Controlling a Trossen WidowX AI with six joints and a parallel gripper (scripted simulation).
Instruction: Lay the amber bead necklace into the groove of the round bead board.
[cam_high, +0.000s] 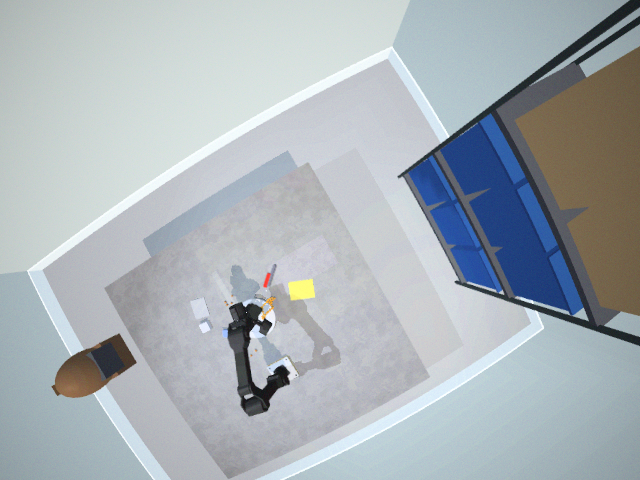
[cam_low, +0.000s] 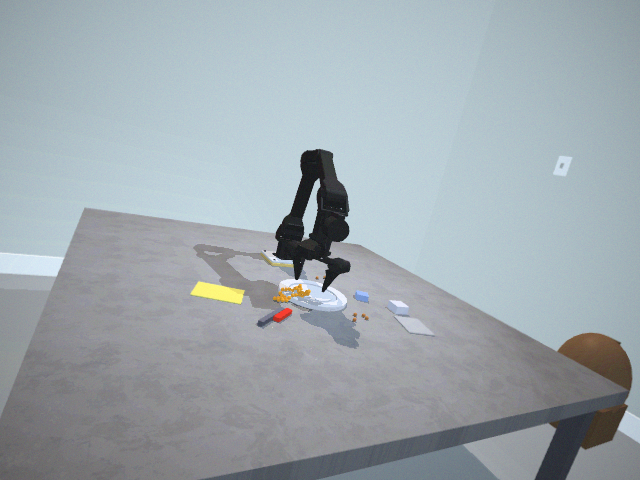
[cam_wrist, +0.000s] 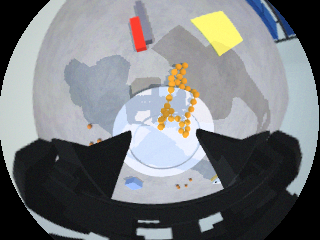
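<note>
Now: gripper tip 4 cm to the right of the round white bead board, 3 cm above it and 2 cm past it. Also, from my gripper tip: yellow sheet: 23 cm to the right, 6 cm behind, 4 cm below; then blue block: 20 cm to the left, 3 cm below, 2 cm ahead; then grey tool: 15 cm to the right, 9 cm ahead, 3 cm below.
</note>
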